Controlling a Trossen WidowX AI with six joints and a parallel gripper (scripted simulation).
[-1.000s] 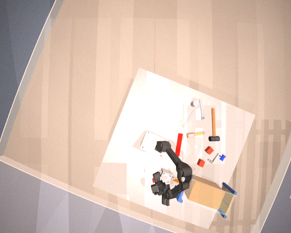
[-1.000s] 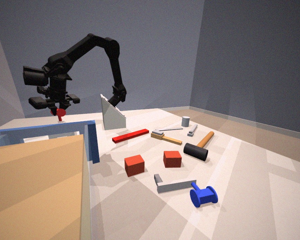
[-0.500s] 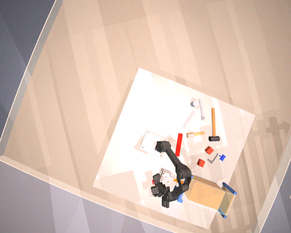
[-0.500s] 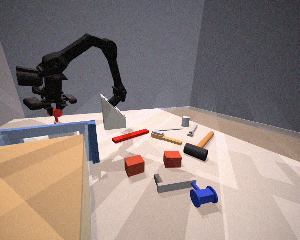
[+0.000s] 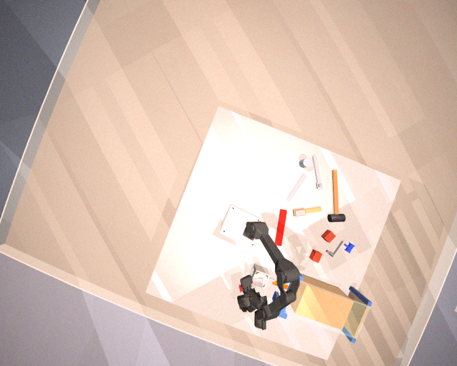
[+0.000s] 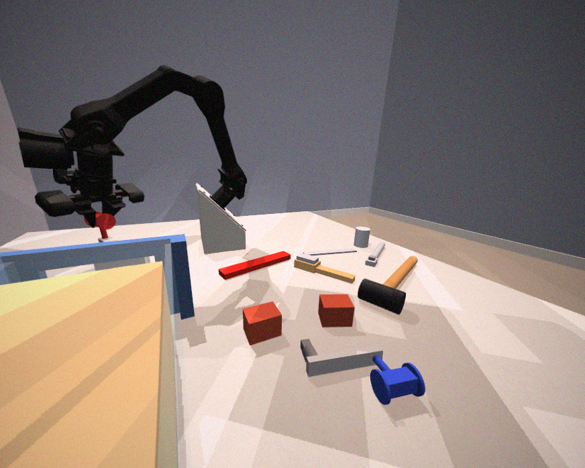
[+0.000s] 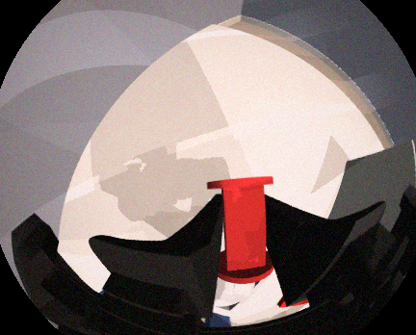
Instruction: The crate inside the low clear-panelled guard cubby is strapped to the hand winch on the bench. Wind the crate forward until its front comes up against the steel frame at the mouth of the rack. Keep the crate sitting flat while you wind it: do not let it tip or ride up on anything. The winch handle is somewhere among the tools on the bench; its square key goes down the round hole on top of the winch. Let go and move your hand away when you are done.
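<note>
Right now the winch handle is 4 cm ahead of my gripper tip, 3 cm to the left of it and 3 cm below it. From my gripper tip the other things lie so: red knob 1 cm ahead, 1 cm to the left; then winch 8 cm ahead, 6 cm to the left, 10 cm below; then blue steel frame 25 cm ahead, 9 cm to the left, 3 cm below.
</note>
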